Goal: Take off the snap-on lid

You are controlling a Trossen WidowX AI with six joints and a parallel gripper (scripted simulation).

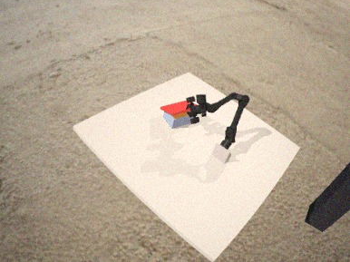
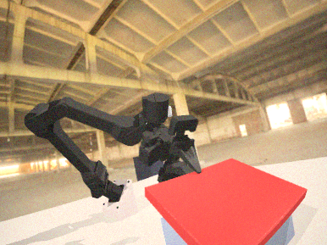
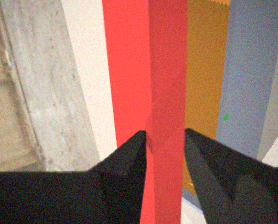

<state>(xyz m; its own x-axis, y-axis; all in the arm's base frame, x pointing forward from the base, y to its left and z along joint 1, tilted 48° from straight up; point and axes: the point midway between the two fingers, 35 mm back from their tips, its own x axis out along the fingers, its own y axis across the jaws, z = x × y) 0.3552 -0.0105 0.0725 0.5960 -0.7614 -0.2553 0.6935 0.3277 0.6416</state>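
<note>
Now: the red lid 70 mm ahead of my gripper tip, 30 mm to the right of it and 30 mm below it. The rest, counted from my gripper tip: storage box (100 mm below, 60 mm ahead, 20 mm to the right).
</note>
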